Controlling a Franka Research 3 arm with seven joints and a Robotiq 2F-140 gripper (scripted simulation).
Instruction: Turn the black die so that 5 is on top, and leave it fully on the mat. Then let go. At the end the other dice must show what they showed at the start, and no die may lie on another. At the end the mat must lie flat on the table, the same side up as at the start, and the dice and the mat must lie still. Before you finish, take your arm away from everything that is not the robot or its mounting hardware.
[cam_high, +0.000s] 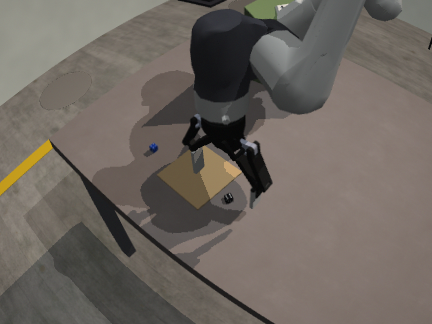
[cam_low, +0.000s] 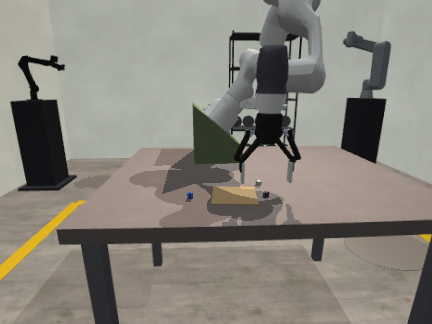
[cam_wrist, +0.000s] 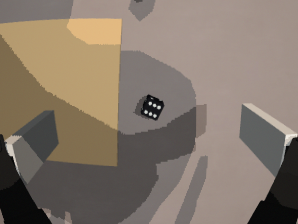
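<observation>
Right now my hand is 5 cm above the black die. Round my hand: blue die (1 cm behind, 24 cm to the right, 5 cm below); then tan mat (2 cm behind, 10 cm to the right, 6 cm below); then white die (11 cm behind, 5 cm below).
</observation>
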